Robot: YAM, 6 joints.
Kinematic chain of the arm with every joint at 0, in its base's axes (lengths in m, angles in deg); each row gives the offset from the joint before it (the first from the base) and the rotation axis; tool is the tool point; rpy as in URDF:
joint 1: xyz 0 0 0.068 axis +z
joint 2: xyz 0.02 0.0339 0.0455 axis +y
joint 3: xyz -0.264 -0.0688 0 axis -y
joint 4: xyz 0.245 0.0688 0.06 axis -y
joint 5: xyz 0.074 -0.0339 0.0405 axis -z
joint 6: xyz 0.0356 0 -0.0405 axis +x
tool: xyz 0 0 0 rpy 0 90 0
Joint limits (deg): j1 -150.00..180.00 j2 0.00..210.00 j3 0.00..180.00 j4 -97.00..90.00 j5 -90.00..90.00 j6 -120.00..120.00
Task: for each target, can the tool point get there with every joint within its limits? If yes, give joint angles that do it. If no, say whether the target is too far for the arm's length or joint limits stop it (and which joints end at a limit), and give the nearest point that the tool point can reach.
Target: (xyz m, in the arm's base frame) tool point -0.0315 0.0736 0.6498
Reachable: yes | joints -45.32 55.61 109.67 61.51 -55.58 -49.01
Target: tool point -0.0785 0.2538 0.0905
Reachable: yes | joints 104.50 106.16 49.96 -41.44 -20.48 76.50
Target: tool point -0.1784 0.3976 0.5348
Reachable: yes | joints 110.39 118.05 134.61 23.34 -53.66 43.70
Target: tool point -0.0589 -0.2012 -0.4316
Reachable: no: joint limits stop it (at a limit: joint 2) | nearest point -0.0603 -0.2060 -0.3787 | short by 0.053 m
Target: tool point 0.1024 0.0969 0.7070
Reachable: yes | joints 37.71 86.25 136.60 24.80 -23.19 -63.82
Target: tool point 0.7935 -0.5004 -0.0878
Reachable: no: too far | nearest point 0.5340 -0.3368 -0.0205 | short by 0.314 m
